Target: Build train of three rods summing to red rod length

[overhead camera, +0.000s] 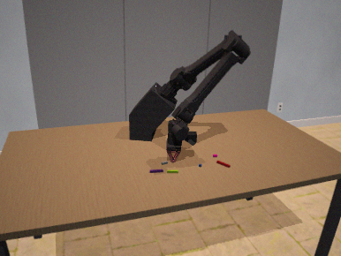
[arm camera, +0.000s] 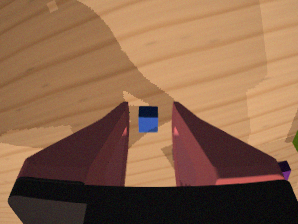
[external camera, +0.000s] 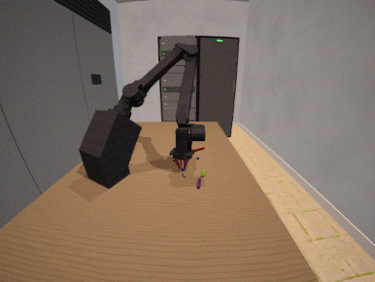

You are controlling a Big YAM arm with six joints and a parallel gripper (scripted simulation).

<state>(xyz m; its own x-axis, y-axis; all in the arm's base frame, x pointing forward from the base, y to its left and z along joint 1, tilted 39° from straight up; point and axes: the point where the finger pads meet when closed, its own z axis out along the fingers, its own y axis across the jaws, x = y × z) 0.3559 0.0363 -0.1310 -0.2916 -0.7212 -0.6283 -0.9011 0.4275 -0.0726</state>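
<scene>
The grey rod lies 1 cm ahead of my hand, 5 cm to the right of it and 1 cm below it. From my hand the other things lie so: magenta rod 1 cm ahead, 22 cm to the left, 1 cm below; purple rod 7 cm ahead, 10 cm to the right, 1 cm below; lime rod 10 cm ahead, 3 cm to the right, 1 cm below.
</scene>
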